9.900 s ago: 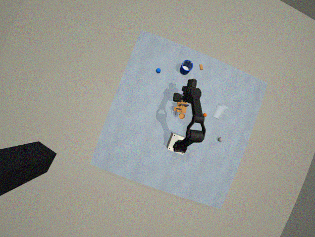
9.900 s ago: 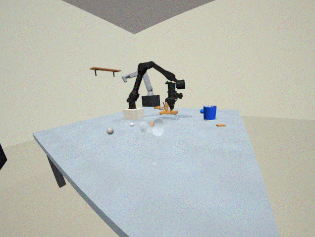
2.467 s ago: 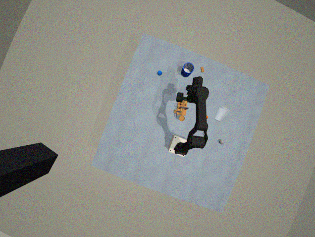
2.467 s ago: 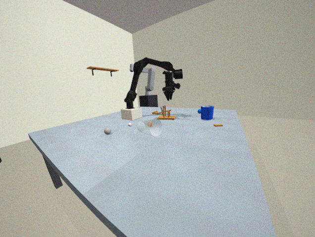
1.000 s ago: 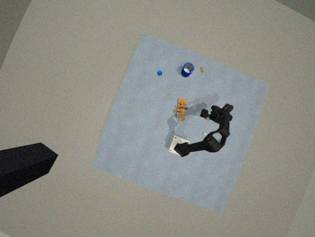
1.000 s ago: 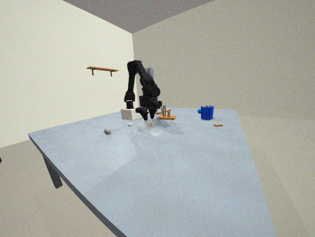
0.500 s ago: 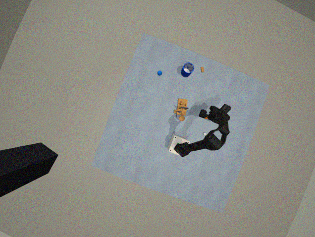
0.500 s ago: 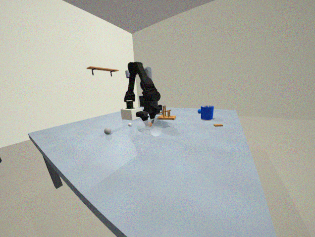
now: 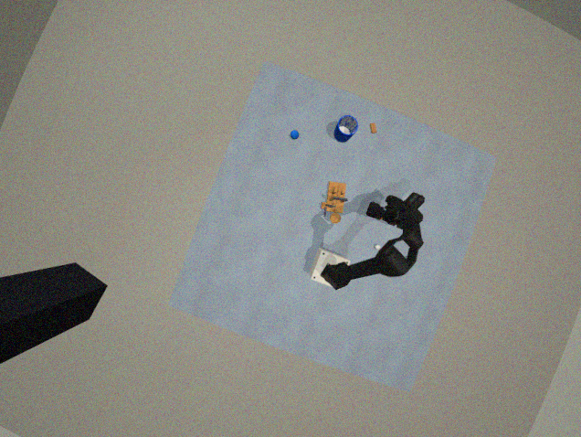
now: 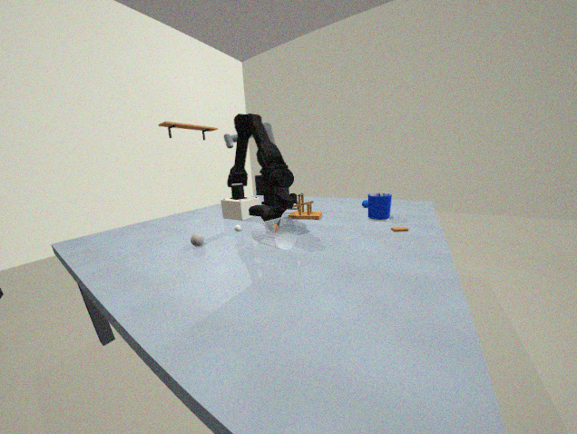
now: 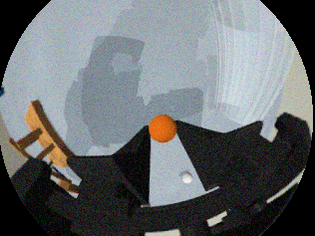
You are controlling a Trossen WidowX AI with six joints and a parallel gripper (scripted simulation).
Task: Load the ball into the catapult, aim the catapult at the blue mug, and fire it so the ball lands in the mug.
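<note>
Now: the wooden catapult 22 cm to the left of my gripper tip, 8 cm behind it and 4 cm above it. Also, from my gripper tip: grey ball (24 cm to the right, 11 cm behind, 1 cm above); then orange ball (1 cm above); then white ball (13 cm behind, 7 cm to the right).
</note>
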